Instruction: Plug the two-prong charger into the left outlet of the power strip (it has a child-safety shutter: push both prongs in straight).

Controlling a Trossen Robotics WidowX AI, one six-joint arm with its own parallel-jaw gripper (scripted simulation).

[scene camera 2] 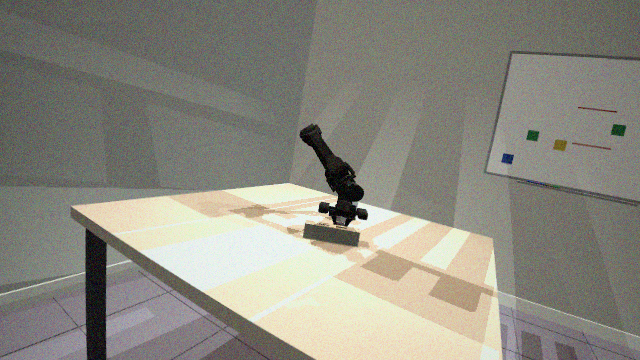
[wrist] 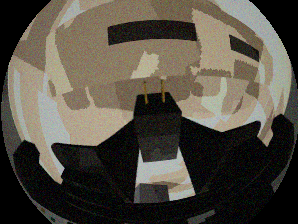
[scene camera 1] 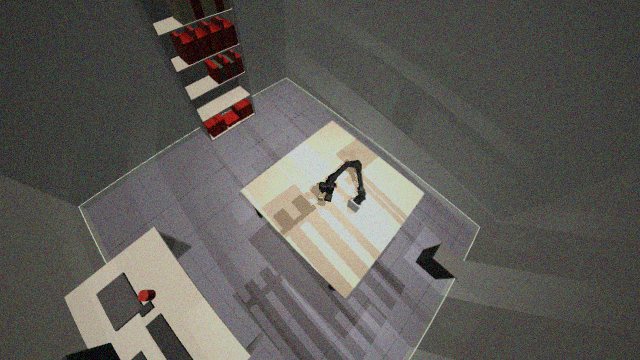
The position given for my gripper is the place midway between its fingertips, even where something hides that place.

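There is a two-prong charger [wrist: 157,119], and my gripper [scene camera 2: 339,231] holds the two-prong charger. I can see my gripper [wrist: 155,119] in that view too.
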